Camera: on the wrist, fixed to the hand. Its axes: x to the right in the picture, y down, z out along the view.
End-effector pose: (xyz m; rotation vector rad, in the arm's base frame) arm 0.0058 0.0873 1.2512 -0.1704 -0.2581 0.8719
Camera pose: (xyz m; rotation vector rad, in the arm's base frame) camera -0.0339 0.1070 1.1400 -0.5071 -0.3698 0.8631
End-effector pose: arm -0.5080 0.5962 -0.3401 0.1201 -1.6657 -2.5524
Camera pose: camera -0.4687 0.4863 -0.3137 0.1008 -1.1874 -2.7348
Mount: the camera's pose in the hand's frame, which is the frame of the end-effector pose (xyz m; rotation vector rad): -0.0263 0.0695 -0.0938 -0.3385 0.0347 0.0435
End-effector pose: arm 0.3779 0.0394 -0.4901 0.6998 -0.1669 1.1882
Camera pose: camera 0.2837 0.0863 -0.5471 0.3799 -0.3467 1.1766
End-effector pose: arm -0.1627 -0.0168 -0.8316 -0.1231 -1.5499 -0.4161
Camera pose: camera -0.0502 0.0208 -0.8477 -0.4090 -1.4296 -0.6405
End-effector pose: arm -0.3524 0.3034 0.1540 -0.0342 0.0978 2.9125
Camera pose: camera -0.3410 0.2235 0.0657 -0.1400 -0.3935 2.9364
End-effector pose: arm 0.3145 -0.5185 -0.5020 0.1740 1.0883 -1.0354
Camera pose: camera 0.3051 -0.4103 -0.5523 -0.0571 1.2686 -0.7979
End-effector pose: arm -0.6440 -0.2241 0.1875 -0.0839 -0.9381 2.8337
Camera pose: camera -0.6175 -0.2283 0.0709 -0.1935 -1.4134 2.6710
